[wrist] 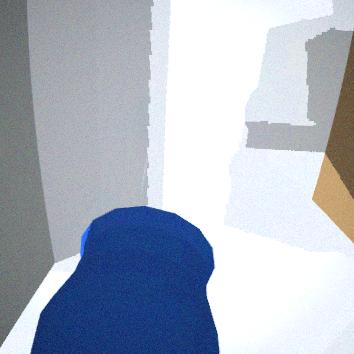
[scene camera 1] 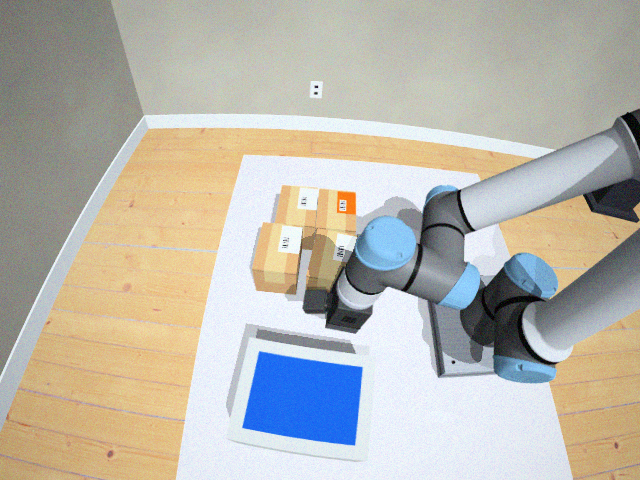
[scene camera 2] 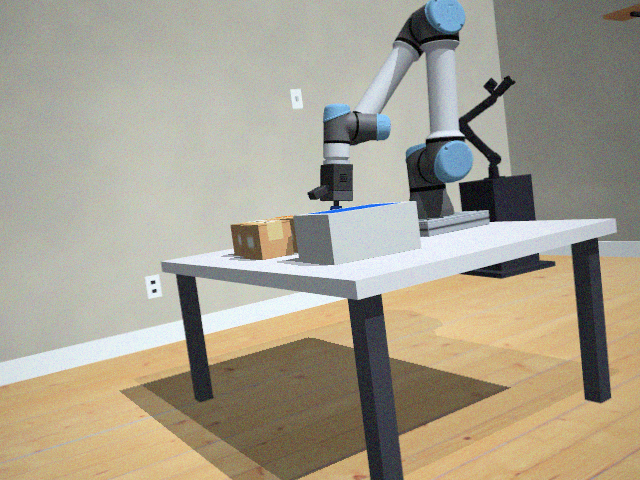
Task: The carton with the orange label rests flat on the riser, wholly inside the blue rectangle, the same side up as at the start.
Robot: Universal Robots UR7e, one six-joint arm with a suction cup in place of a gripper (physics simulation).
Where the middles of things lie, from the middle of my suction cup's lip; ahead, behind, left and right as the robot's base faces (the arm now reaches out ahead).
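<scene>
My suction cup is here in the scene, and so is the riser (scene camera 1: 293, 399). Measured from the riser, I find my suction cup 4 cm above it and 18 cm to the right of it, while also being 4 cm short of it.
</scene>
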